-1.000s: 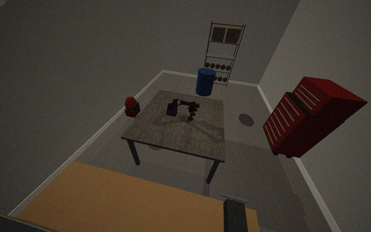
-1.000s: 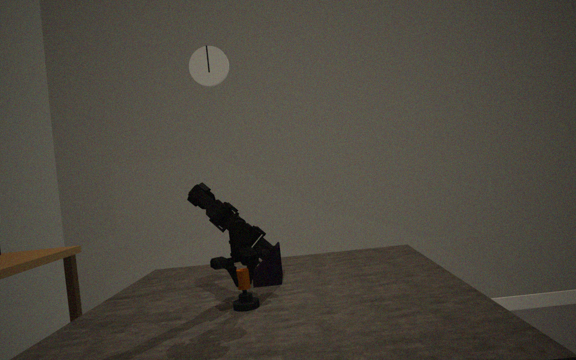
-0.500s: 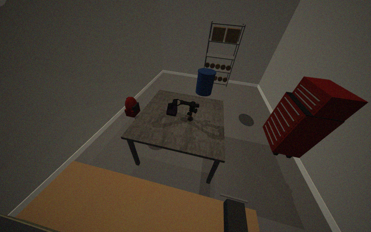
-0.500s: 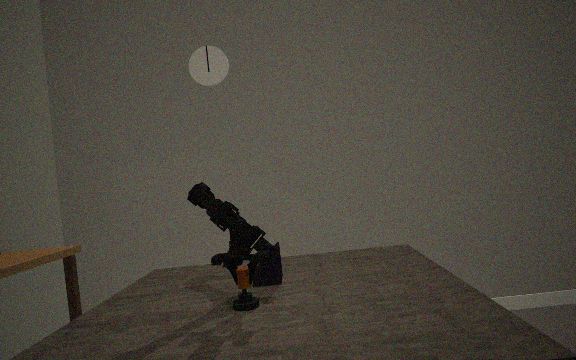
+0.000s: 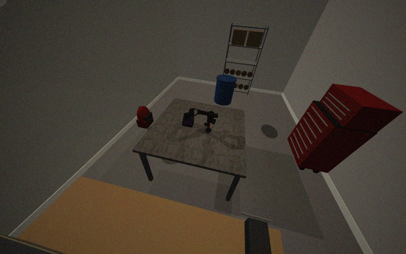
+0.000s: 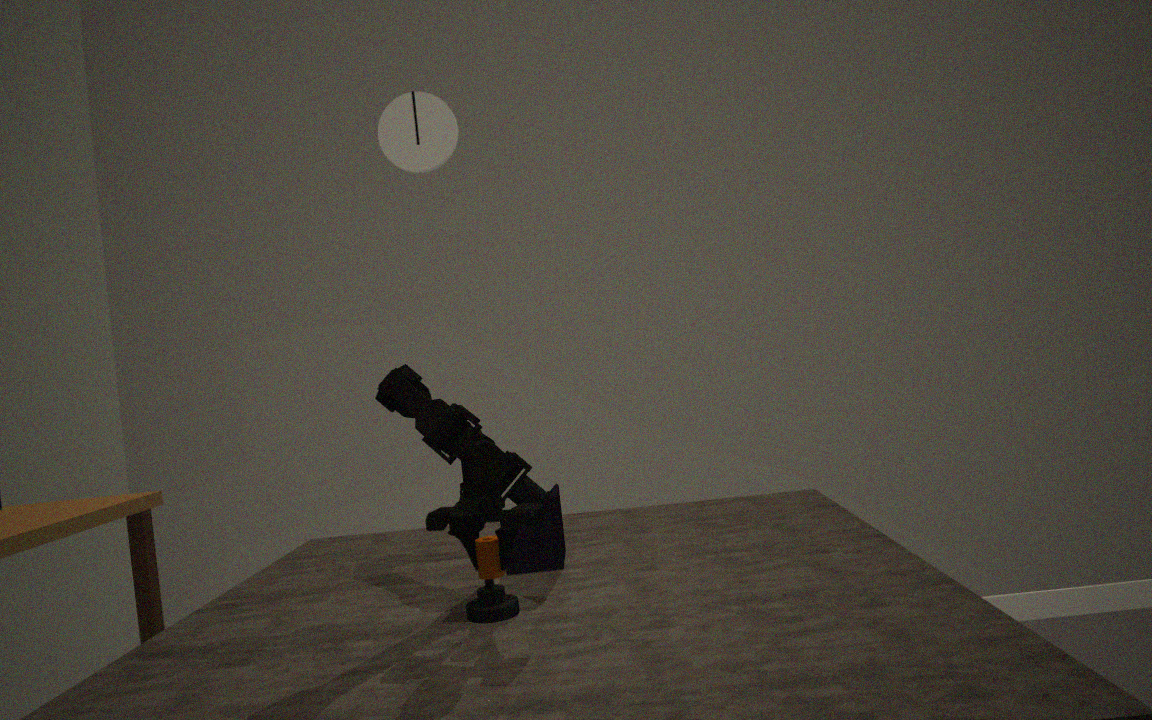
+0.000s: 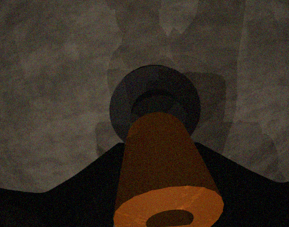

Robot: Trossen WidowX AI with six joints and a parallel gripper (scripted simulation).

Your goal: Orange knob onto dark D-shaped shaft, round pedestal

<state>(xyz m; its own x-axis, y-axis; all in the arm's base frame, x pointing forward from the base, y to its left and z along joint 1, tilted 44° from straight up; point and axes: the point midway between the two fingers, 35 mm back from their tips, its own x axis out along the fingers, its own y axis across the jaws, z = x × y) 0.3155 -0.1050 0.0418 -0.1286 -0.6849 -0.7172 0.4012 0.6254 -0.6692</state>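
Right now my gripper tip is 4 cm above the dark round pedestal. Round my gripper tip: orange knob: 2 cm above.
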